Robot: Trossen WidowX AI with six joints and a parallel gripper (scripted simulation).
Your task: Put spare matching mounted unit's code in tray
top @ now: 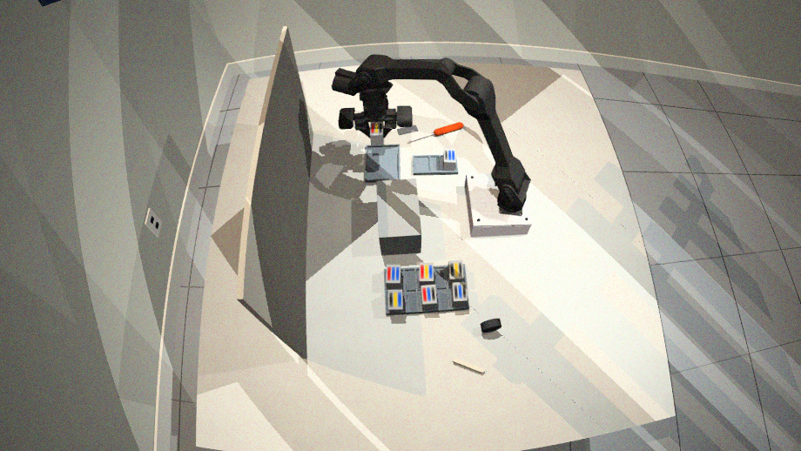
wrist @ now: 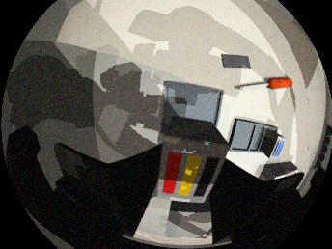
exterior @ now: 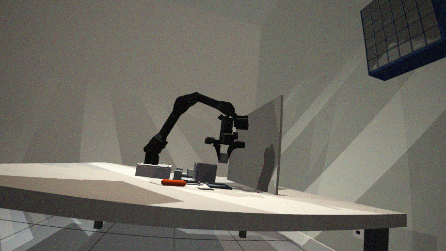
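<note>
The dark grey tray lies 10 mm behind my gripper tip and 120 mm below it. The rest, counted from my gripper tip: grey block 80 mm behind, 210 mm to the left, 70 mm below; then black tape roll 330 mm behind, 460 mm to the left, 100 mm below; then upright panel 170 mm ahead, 240 mm to the left, 100 mm above.
</note>
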